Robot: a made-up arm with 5 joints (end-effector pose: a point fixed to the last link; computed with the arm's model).
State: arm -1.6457 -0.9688 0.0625 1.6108 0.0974
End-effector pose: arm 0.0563 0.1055 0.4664 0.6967 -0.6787 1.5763
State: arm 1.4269 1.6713 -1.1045 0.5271 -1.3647
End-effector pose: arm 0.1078 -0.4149 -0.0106 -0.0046 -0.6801 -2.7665
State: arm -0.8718 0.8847 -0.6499 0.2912 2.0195
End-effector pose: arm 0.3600 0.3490 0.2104 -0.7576 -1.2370 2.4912
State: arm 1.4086 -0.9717 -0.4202 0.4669 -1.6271
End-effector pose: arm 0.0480 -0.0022 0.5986 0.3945 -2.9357 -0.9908
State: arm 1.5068 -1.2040 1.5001 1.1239 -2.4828
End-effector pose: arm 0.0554 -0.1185 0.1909 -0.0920 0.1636 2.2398
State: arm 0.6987 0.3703 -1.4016 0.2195 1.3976
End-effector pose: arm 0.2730 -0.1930 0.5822 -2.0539 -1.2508 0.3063
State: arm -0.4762 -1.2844 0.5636 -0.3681 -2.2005
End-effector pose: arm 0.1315 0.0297 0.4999 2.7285 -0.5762 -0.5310
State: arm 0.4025 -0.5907 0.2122 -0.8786 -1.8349
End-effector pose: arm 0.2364 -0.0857 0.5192 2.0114 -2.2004 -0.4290
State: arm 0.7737 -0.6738 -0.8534 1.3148 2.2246
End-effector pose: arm 0.0787 -0.0336 0.5899 -1.8895 -0.1819 0.9886
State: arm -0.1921 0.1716 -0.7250 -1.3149 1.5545
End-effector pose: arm 0.3222 0.0434 0.5472 1.7873 2.3179 0.3292
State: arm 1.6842 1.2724 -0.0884 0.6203 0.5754
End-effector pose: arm 0.0153 -0.2852 -0.0344 0.2207 0.1108 -1.1520
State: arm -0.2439 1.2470 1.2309 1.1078 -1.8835
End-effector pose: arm 0.0553 -0.0086 0.1175 -1.9353 1.0143 -1.0315
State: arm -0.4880 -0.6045 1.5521 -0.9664 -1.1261
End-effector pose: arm 0.2188 0.0771 0.2070 1.1935 -1.0885 -0.5337
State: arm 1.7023 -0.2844 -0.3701 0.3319 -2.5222
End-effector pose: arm 0.0135 -0.2590 0.5366 -0.9004 1.9413 1.3009
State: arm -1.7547 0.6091 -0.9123 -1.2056 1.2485
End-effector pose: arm -0.0047 0.3714 0.4592 0.8585 -3.0145 0.0968
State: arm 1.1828 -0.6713 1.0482 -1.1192 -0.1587
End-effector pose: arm 0.1320 -0.2077 0.3415 -1.1335 -2.1369 -0.6812
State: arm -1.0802 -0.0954 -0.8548 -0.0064 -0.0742
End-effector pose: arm 0.1689 0.1939 0.6089 1.4550 -2.1197 0.3755
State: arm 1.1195 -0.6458 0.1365 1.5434 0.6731
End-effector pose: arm 0.1321 -0.1758 0.4212 -0.4150 -0.3488 -0.4830
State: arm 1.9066 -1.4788 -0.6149 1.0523 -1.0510
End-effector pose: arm 0.1122 0.1859 0.5014 -1.1772 -2.7577 -0.8109
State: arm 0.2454 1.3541 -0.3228 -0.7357 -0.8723
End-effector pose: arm 0.4364 -0.1037 0.0117 0.4445 -1.2655 -0.9970
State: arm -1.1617 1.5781 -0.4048 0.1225 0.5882
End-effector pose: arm 0.1900 0.2884 -0.0846 0.0952 -0.2961 1.6893
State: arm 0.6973 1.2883 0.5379 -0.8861 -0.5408
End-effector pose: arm 0.2121 -0.1414 -0.0400 -0.0364 -0.6741 -1.2414
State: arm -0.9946 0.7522 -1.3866 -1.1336 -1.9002
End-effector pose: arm 0.2484 0.2810 0.4990 -2.9489 0.2931 -0.1346
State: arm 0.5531 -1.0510 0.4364 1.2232 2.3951
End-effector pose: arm 0.1730 -0.0819 0.4192 -1.0858 -0.1321 1.6370
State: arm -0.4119 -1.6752 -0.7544 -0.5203 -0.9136
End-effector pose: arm -0.2630 -0.1483 0.3780 -1.1288 1.3758 -0.3988
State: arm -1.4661 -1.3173 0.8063 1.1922 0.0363
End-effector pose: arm 0.0772 0.1237 0.3608 0.6522 -0.7154 1.3496
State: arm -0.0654 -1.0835 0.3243 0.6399 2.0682
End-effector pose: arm 0.1863 0.0003 0.4830 -1.6180 -1.0921 1.4959
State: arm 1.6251 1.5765 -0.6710 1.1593 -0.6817
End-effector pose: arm 0.0307 -0.3153 -0.0487 0.2712 0.5652 -2.2966
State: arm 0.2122 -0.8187 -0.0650 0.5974 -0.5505
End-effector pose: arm 0.1935 -0.0380 0.5401 0.3644 -1.8597 -0.5595
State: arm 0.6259 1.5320 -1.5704 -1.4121 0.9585
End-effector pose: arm 0.3998 -0.2587 0.2574 -2.0994 -2.1743 0.0258
